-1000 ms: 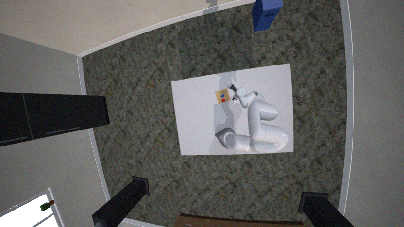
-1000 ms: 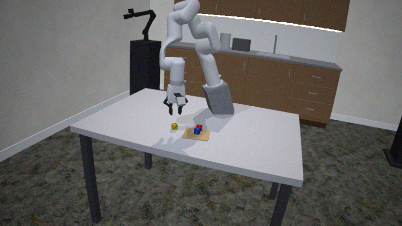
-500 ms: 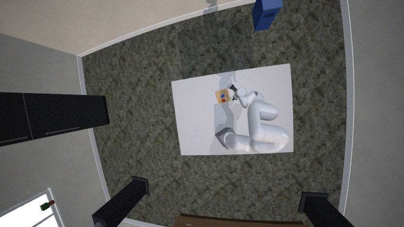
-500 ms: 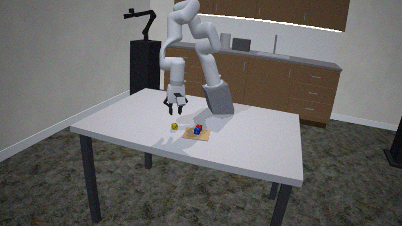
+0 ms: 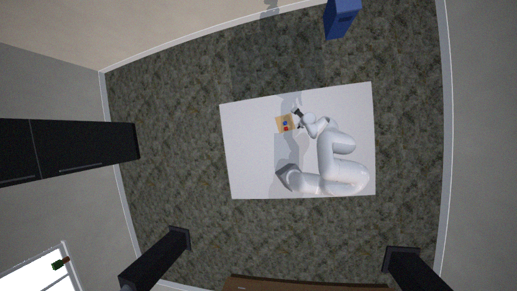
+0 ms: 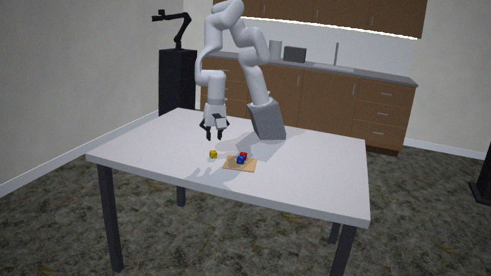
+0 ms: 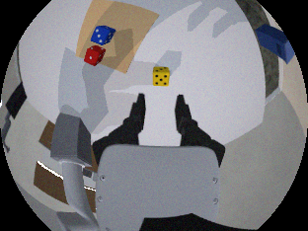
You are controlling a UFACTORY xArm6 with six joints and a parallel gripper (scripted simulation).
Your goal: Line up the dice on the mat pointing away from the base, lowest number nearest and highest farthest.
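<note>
The yellow die is 90 mm below my hand. The rest, counted from my hand: red die (130 mm to the left, 90 mm below, 50 mm behind); blue die (140 mm to the left, 90 mm below, 10 mm behind); tan mat (140 mm to the left, 110 mm below, 10 mm behind).
</note>
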